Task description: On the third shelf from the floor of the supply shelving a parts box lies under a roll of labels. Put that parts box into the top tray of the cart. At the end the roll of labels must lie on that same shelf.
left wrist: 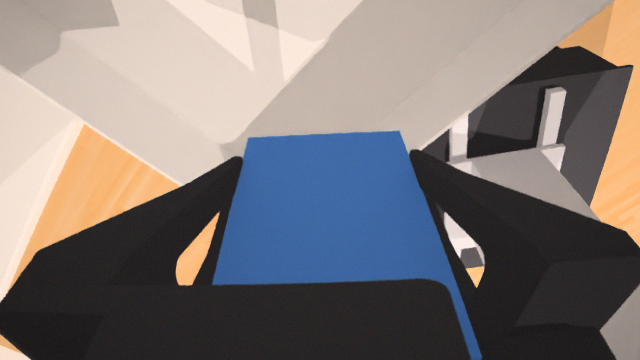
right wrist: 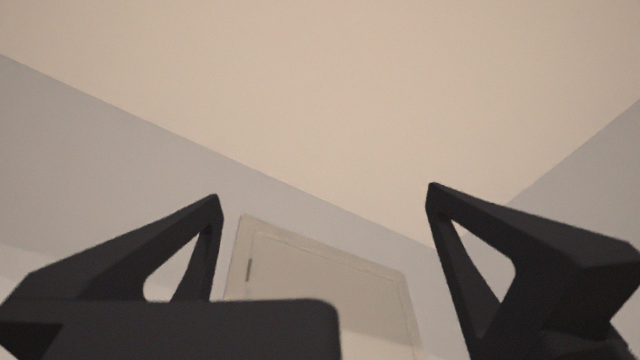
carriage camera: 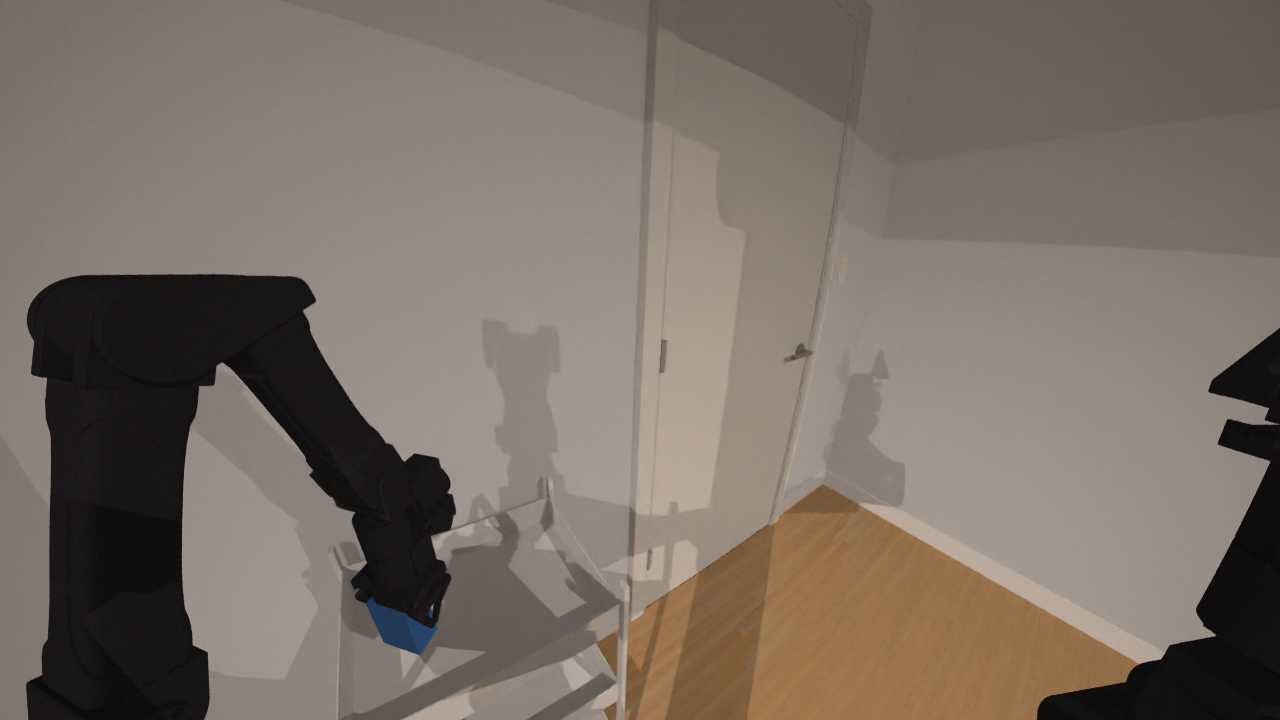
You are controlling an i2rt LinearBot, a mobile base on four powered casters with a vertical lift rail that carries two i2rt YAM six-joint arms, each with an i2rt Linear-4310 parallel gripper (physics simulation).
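Frame: origin at the left arm's base, x ahead, y left, z up, level; centimetres.
Seen in the pictures: left gripper, fingertip midpoint: (left wrist: 326, 167) (carriage camera: 415, 618); right gripper, fingertip midpoint: (right wrist: 323, 200).
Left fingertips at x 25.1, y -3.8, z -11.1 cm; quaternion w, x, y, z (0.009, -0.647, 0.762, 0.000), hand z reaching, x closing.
Observation:
Offsets run from my left fingertips to a thing's top centre. "*": to the spot under its first point. Level surfaces: height alone.
My left gripper (carriage camera: 400, 610) (left wrist: 326, 167) points down and is shut on a blue parts box @[dx -1.7, dy +0.2, dz +7.4 cm] (carriage camera: 402, 628) (left wrist: 330, 210), one finger on each side of it. In the carriage camera the box shows against the left part of the cart's pale top tray @[dz -15.6 cm] (carriage camera: 528, 649) (left wrist: 320, 100); how high it hangs there is hard to tell. In the left wrist view its far edge shows in front of the tray's corner region. My right gripper (carriage camera: 1219, 413) (right wrist: 323, 200) is open and empty, at the right edge of the carriage camera. The supply shelving and the roll of labels do not show.
The pale cart's corner post @[* dx +10.1, dy -29.9, dz -20.0 cm] (carriage camera: 623, 644) stands at lower centre-left, with a lower tray under the top one. A wall is behind it, and a door (carriage camera: 760, 268) (right wrist: 320, 280) is to its right. A dark structure (left wrist: 600, 115) with pale bars is at the right of the left wrist view.

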